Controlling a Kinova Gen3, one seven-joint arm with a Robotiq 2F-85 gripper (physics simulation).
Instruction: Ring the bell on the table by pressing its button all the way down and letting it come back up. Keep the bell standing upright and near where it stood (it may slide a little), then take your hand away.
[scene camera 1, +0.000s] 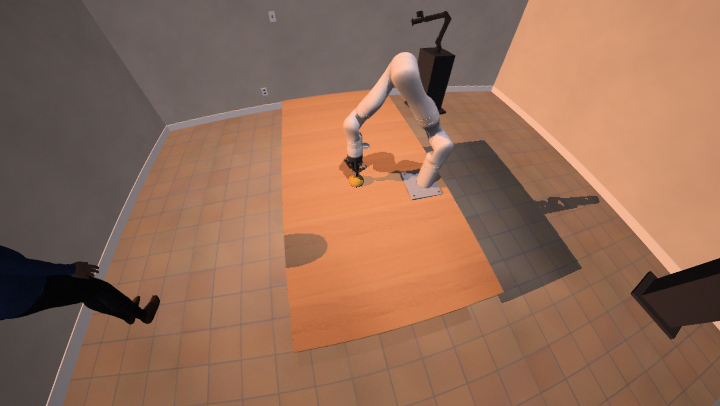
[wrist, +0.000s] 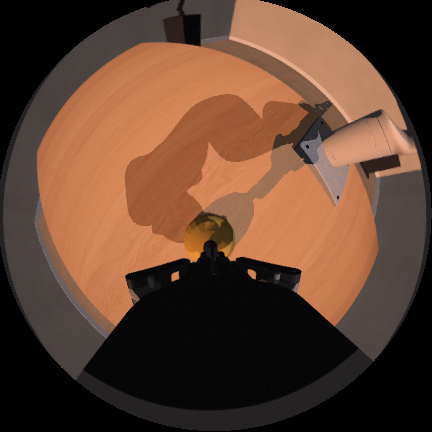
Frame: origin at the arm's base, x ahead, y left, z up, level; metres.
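Seen in the pictures: gripper, fingertip midpoint: (scene camera 1: 355, 175) (wrist: 211, 254); arm's base, origin of the base link: (scene camera 1: 424, 181) (wrist: 331, 150).
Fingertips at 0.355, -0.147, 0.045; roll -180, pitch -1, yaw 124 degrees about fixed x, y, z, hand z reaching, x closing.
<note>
Offsets run from my fingertips to a thing's top centre, as dx, dy, dz. Level surfaces: height alone.
The bell, a yellow dome @[-0.006, -0.006, +0.000] (scene camera 1: 356, 181) (wrist: 200, 232), stands upright on the wooden table @[dz -0.061] (scene camera 1: 393, 262) (wrist: 90, 150). Its dark button @[-0.006, -0.007, +0.000] (wrist: 210, 245) shows in the wrist view at the top of the dome, right at the fingertips. My gripper (scene camera 1: 356, 175) (wrist: 211, 254) is shut and empty, pointing down directly over the middle of the bell. The fingertips and the button overlap in the wrist view, so I cannot tell whether they touch or how far down the button is. The near part of the dome is hidden by the fingers.
The arm's base plate (scene camera 1: 422, 190) (wrist: 332, 177) is fixed at the table's edge, to the right of the bell. A dark pedestal (scene camera 1: 436, 75) (wrist: 182, 30) stands on the floor beyond the table. A person (scene camera 1: 65, 290) is on the left side of the room.
</note>
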